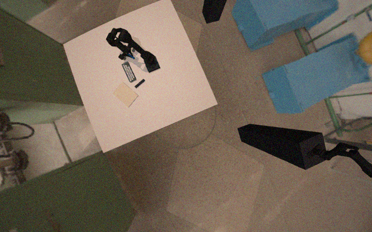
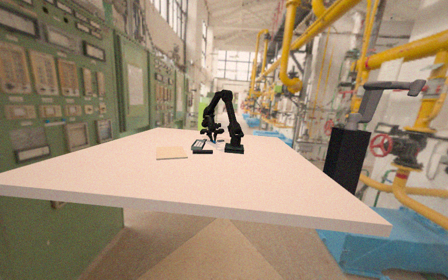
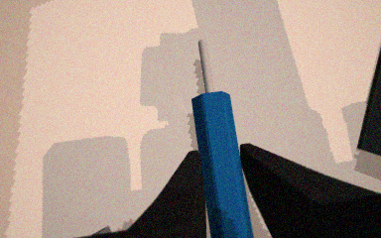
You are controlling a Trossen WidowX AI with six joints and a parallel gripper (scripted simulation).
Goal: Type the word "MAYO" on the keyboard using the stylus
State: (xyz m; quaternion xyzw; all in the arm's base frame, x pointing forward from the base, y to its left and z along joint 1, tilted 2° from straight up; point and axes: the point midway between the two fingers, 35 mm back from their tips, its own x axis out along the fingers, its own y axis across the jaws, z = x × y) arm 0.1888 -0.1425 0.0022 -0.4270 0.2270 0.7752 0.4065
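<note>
Now: the small grey block 90 mm ahead of my gripper tip and 40 mm to the right of it. The rest, counted from my gripper tip: small black bar (290 mm to the left, 10 mm ahead); blue stylus (10 mm to the left, 10 mm behind); tan pad (350 mm to the left, 180 mm ahead, 10 mm below).
</note>
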